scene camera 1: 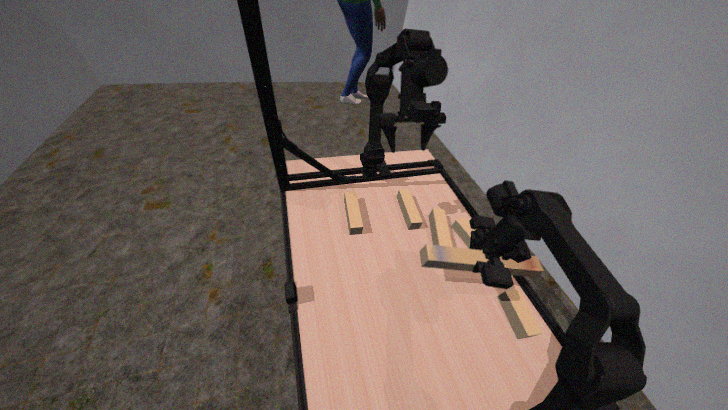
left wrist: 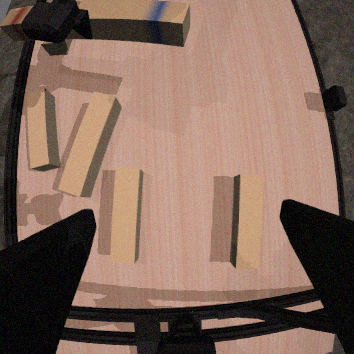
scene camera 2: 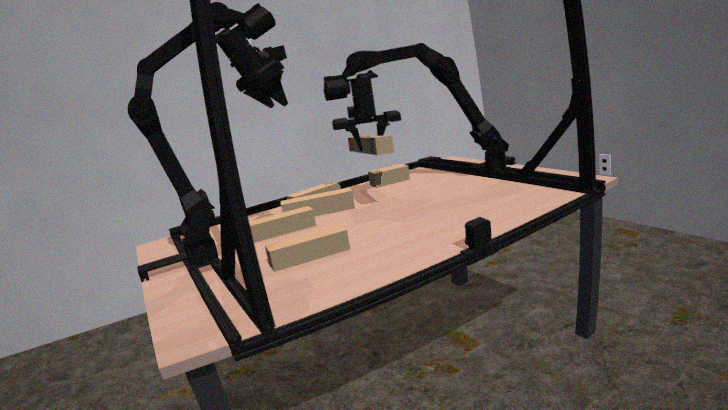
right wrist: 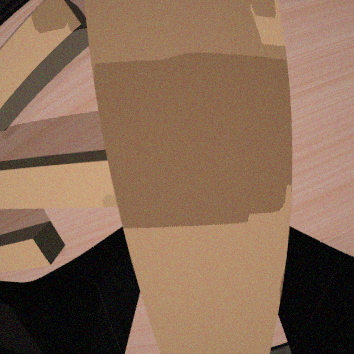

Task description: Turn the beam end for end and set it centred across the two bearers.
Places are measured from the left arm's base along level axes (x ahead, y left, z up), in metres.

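Pixels of known places: left gripper, between the fingertips: [scene camera 1: 408,151] [left wrist: 188,214] [scene camera 2: 279,106]; right gripper, between the fingertips: [scene camera 1: 472,263] [left wrist: 96,26] [right wrist: 201,222]; left arm's base, origin of its link: [scene camera 1: 368,172] [left wrist: 184,328] [scene camera 2: 202,261]; right arm's base, origin of its link: [scene camera 2: 496,169].
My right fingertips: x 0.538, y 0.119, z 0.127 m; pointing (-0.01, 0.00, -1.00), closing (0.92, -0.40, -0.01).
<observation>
Ahead of a thing's pixels: the offset from my right fingertips to its top centre. "spot": to the spot under its first point.
The beam {dx +0.006, dy +0.019, dz +0.052 m} [scene camera 1: 455,257] [scene camera 2: 384,145] [left wrist: 120,27] [right wrist: 200,150] is a long wooden bar with a blue band near one end and a red one near the other. In scene camera 1 the blue end is at the left. My right gripper [scene camera 1: 495,260] [scene camera 2: 370,141] [right wrist: 201,222] is shut on the beam's middle and holds it level above the table. Two parallel blocks, seemingly the bearers, lie apart: one bearer {dx -0.330, dy -0.246, dz -0.102 m} [scene camera 1: 353,212] [scene camera 2: 308,249] [left wrist: 250,220] and the other bearer {dx -0.306, dy -0.024, dz -0.102 m} [scene camera 1: 409,209] [scene camera 2: 284,223] [left wrist: 126,215]. My left gripper [scene camera 1: 408,149] [scene camera 2: 278,104] [left wrist: 188,214] is open and empty, high above the table.
Beside the bearers lie a slanted block {dx -0.169, dy +0.044, dz -0.096 m} [scene camera 1: 440,228] [scene camera 2: 326,202] [left wrist: 90,145] and a shorter block {dx -0.124, dy +0.160, dz -0.102 m} [scene camera 1: 462,230] [left wrist: 41,130]. Another block {dx +0.144, dy +0.149, dz -0.099 m} [scene camera 1: 520,314] [scene camera 2: 392,175] lies nearer the right arm's base. A black frame post {spot: dx -0.501, dy -0.486, dz +0.245 m} [scene camera 1: 262,91] [scene camera 2: 216,132] rises from the table's edge.
</observation>
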